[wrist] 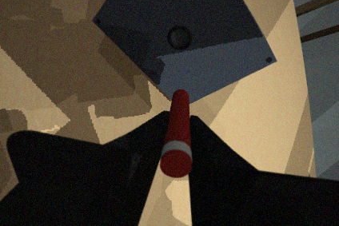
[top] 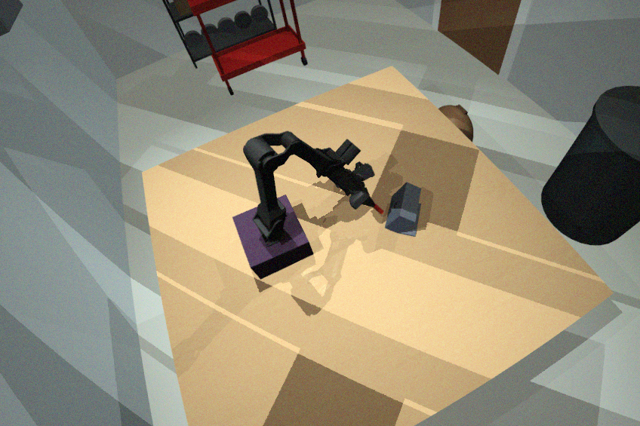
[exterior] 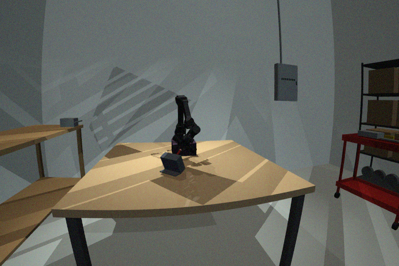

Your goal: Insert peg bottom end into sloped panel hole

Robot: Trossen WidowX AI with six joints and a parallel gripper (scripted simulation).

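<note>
The blue-grey sloped panel lies 80 mm ahead of my gripper tip, 50 mm to the right of it and 30 mm below it. Also, from my gripper tip: red peg (10 mm behind, 10 mm to the left, 10 mm above).
</note>
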